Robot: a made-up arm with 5 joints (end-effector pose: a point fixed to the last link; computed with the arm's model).
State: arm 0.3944 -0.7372 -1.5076 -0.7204 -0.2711
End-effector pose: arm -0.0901 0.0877 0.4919 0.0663 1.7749 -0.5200
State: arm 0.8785 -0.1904 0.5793 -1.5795 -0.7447
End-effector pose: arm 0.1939 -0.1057 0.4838 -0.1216 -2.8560 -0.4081
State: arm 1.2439 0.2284 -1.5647 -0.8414 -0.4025
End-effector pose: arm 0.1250 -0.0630 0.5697 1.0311 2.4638 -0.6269
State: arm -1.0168 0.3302 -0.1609 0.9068 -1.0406
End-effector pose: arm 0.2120 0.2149 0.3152 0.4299 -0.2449 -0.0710
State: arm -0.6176 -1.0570 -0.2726 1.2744 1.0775
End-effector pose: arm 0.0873 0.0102 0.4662 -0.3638 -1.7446 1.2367
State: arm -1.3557 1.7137 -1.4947 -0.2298 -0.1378
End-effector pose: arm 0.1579 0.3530 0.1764 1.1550 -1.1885 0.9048
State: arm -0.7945 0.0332 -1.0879 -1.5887 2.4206
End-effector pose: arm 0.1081 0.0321 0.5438 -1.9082 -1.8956 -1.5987
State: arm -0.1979 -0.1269 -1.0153 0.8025 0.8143
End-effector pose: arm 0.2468 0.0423 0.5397 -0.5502 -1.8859 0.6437
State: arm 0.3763 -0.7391 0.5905 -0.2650 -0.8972
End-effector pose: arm 0.1944 -0.0286 0.4620 0.5865 -2.0033 -0.8371
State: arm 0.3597 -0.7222 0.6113 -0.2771 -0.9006
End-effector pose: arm 0.1986 -0.0283 0.4581 0.5984 -1.9709 -0.8421
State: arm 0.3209 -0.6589 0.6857 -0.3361 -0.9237
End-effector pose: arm 0.2122 -0.0284 0.4446 0.6331 -1.8744 -0.8705
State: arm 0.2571 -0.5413 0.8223 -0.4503 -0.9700
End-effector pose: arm 0.2327 -0.0256 0.4182 0.6817 -1.7028 -0.9214
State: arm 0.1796 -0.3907 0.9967 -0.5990 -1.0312
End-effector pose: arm 0.2499 -0.0175 0.3830 0.7186 -1.4870 -0.9795
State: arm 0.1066 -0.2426 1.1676 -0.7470 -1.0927
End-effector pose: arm 0.2569 -0.0066 0.3497 0.7288 -1.2806 -1.0296
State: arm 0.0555 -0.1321 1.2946 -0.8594 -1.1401
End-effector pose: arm 0.2565 0.0019 0.3270 0.7209 -1.1330 -1.0648
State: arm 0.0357 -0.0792 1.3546 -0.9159 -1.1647
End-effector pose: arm 0.2550 0.0052 0.3174 0.7135 -1.0683 -1.0848
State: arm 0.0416 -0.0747 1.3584 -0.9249 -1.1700
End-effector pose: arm 0.2551 0.0042 0.3171 0.7143 -1.0703 -1.0942
